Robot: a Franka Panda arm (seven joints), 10 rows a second.
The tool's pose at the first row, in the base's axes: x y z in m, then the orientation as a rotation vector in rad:
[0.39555 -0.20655 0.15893 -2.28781 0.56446 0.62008]
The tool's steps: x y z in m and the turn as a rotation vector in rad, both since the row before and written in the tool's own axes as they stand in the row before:
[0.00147 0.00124 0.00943 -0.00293 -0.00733 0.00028]
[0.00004 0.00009 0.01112 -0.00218 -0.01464 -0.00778]
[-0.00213 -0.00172 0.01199 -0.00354 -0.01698 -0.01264]
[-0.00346 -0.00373 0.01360 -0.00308 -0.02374 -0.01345]
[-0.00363 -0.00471 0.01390 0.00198 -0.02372 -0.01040]
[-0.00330 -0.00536 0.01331 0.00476 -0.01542 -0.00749]
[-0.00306 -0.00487 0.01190 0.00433 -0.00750 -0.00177]
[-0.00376 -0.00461 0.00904 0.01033 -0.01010 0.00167]
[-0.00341 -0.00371 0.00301 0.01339 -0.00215 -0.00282]
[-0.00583 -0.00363 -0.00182 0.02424 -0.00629 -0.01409]
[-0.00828 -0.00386 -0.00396 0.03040 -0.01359 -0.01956]
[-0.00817 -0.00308 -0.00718 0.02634 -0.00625 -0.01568]
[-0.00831 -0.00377 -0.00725 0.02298 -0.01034 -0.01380]
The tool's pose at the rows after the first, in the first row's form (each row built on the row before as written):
[0.39348 -0.20098 0.15136 -2.28734 0.56073 0.62957]
[0.39037 -0.19313 0.14412 -2.28410 0.54417 0.64294]
[0.38613 -0.18300 0.13858 -2.28159 0.52049 0.65702]
[0.38120 -0.17015 0.13395 -2.27551 0.49274 0.67789]
[0.37623 -0.15644 0.12996 -2.26409 0.46976 0.69811]
[0.37178 -0.14278 0.12675 -2.25335 0.45487 0.70946]
[0.36763 -0.13050 0.12418 -2.24606 0.45033 0.71514]
[0.36378 -0.12040 0.12368 -2.23172 0.45007 0.72314]
[0.36193 -0.11537 0.12607 -2.21847 0.44937 0.71899]
[0.35989 -0.11379 0.13269 -2.19407 0.43672 0.70934]
[0.35674 -0.11367 0.14213 -2.16102 0.41597 0.70228]
[0.35430 -0.11692 0.15268 -2.13463 0.40245 0.69102]
[0.35200 -0.12010 0.16365 -2.10950 0.38798 0.68620]

